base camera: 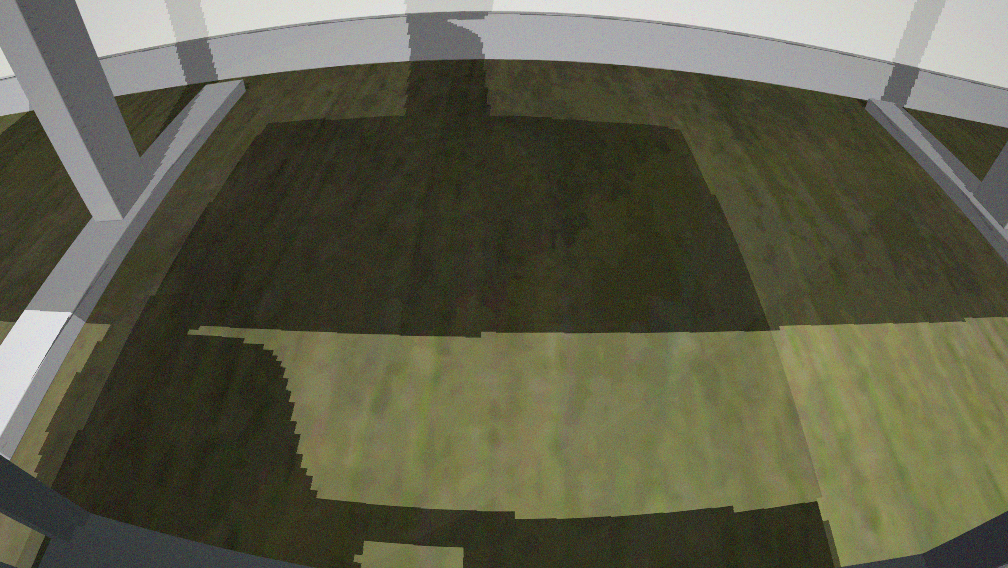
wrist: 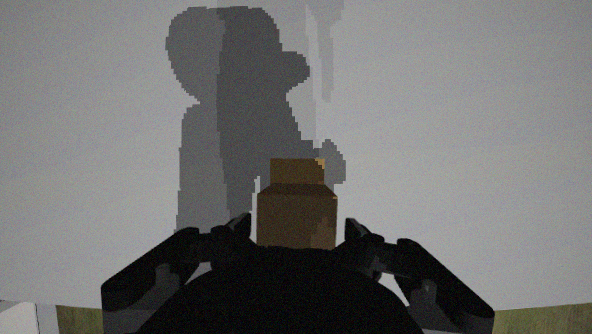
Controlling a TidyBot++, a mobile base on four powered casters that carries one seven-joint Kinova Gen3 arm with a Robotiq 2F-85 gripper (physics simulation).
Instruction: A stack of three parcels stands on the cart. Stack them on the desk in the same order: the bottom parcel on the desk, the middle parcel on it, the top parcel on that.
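Places are measured from the arm's base along level axes (x ahead, y left, z up), in millimetres.
Pixels of known places: gripper, fingertip midpoint: (wrist: pixel 297 225).
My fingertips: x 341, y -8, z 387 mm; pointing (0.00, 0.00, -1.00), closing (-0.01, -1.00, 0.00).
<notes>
Behind a point stands the place of what it marks.
In the wrist view, a brown parcel (wrist: pixel 297 222) @(x 361, y -9, z 436 mm) lies between the fingertips, with a gap on each side. A second, lighter brown parcel (wrist: pixel 296 171) @(x 390, y -6, z 376 mm) shows beyond and lower than it; the nearer parcel appears to rest on this one. The contact between them is hidden. They are on the pale desk top (wrist: pixel 450 125) @(x 450, y -197, z 324 mm). My gripper (wrist: pixel 297 225) @(x 341, y -9, z 387 mm) is open around the nearer parcel and does not grip it; its black body hides that parcel's near end. A third parcel, the cart and the gripper do not show in the base view.
In the base view, grey foot bars (base camera: pixel 176 148) (base camera: pixel 938 162) stand at left and right, with a slanting grey leg (base camera: pixel 77 105) @(x 522, y 485, z -219 mm) at left. A grey baseboard (base camera: pixel 599 42) @(x 988, y -126, z -356 mm) runs along the back. The green-brown floor (base camera: pixel 564 416) @(x 310, y -41, z -396 mm) carries dark shadows. A pale object (wrist: pixel 17 320) @(x -548, y 1600, z -239 mm) shows at the wrist view's lower left.
</notes>
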